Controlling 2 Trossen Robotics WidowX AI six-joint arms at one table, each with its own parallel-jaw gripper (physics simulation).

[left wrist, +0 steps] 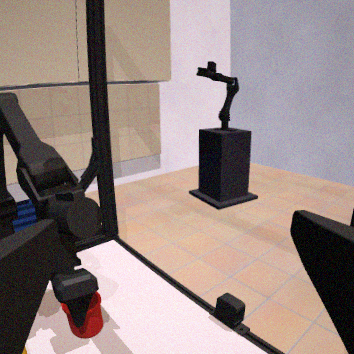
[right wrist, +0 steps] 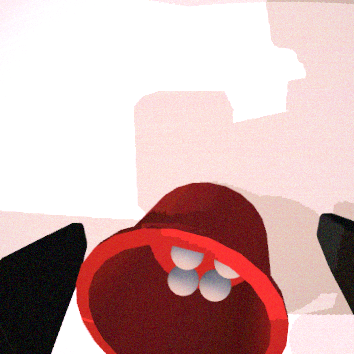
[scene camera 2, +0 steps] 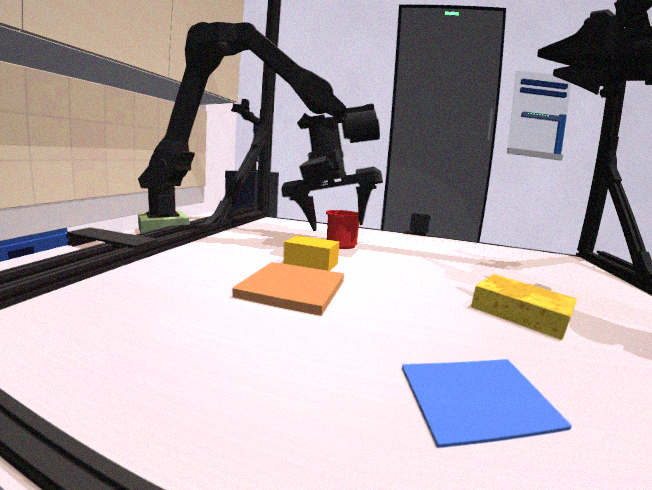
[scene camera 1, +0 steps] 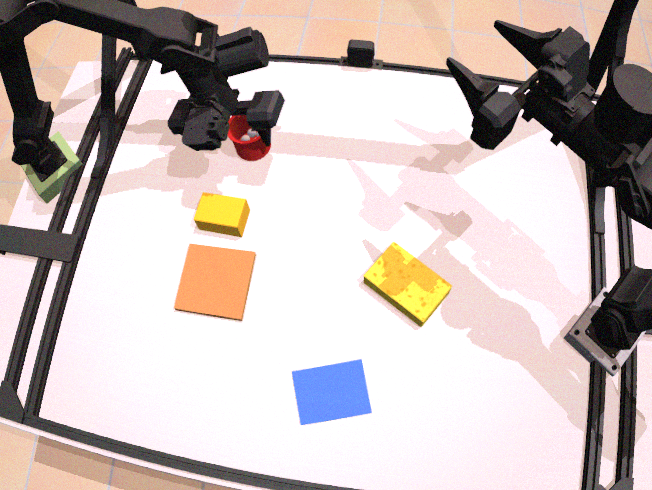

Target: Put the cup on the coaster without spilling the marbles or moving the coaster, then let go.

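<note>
The red cup stands upright at the upper left of scene camera 1, with several pale marbles inside. My right gripper is open, its fingertips at opposite sides of the cup. In the right wrist view the left finger is nearer the rim. A thin blue square and a thicker orange square lie flat; I cannot tell which is the coaster. My left gripper is open and empty, high at the right.
A yellow block stands between the cup and the orange square. A spotted yellow sponge lies at the right. A small black box sits on the table's far rail. Dark rails border the table.
</note>
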